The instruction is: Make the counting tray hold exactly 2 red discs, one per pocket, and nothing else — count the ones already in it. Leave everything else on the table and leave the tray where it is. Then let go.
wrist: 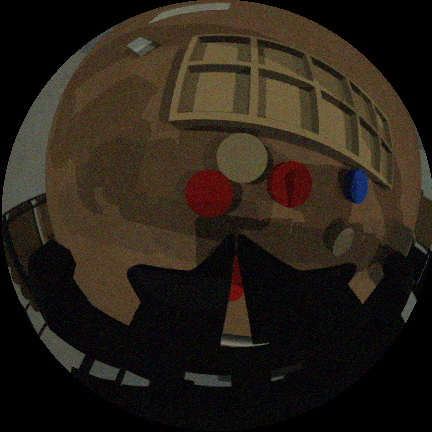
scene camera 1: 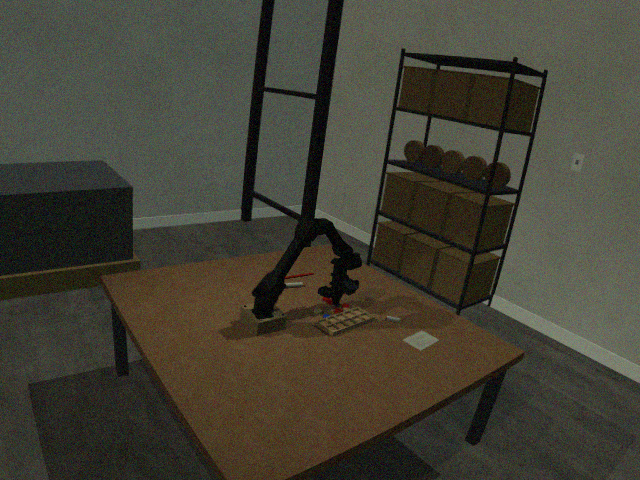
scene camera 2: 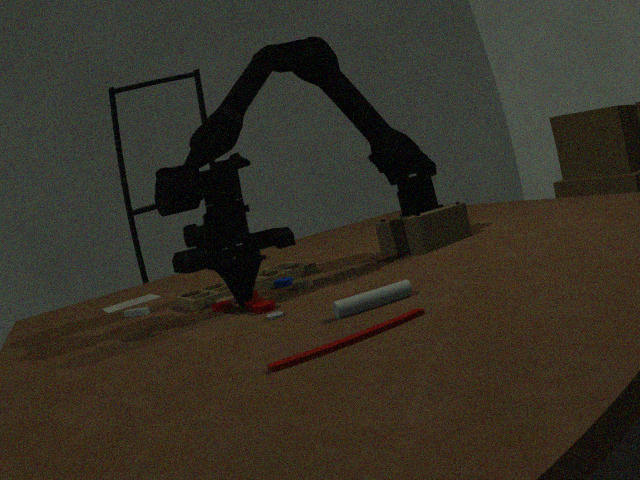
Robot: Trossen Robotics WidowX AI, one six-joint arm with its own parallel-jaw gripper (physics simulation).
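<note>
The pale counting tray (scene camera 1: 354, 326) (scene camera 2: 193, 301) (wrist: 220, 120) lies beside the loose discs; no disc shows in its pockets in the wrist view. One red disc (wrist: 208, 193) and another red disc (wrist: 290, 184) lie near its long side, with a cream disc (wrist: 242, 157) between them. My gripper (scene camera 1: 337, 305) (scene camera 2: 242, 304) (wrist: 234, 238) is shut, its tips meeting low among the discs. More red (wrist: 234, 292) shows through the gap behind the tips. In scene camera 2, a tilted red piece (scene camera 2: 254, 296) stands over a flat red disc (scene camera 2: 263, 306) beside the tips; the fingers partly hide this.
A blue disc (scene camera 2: 283, 282) (wrist: 356, 186) and a cream disc (wrist: 343, 241) lie near the tray. A white cylinder (scene camera 1: 293, 284) (scene camera 2: 372, 298), a red stick (scene camera 1: 299, 275) (scene camera 2: 346, 339), a small white disc (scene camera 2: 275, 315), a white block (scene camera 1: 392, 318) (scene camera 2: 136, 312) and a white sheet (scene camera 1: 420, 339) lie around.
</note>
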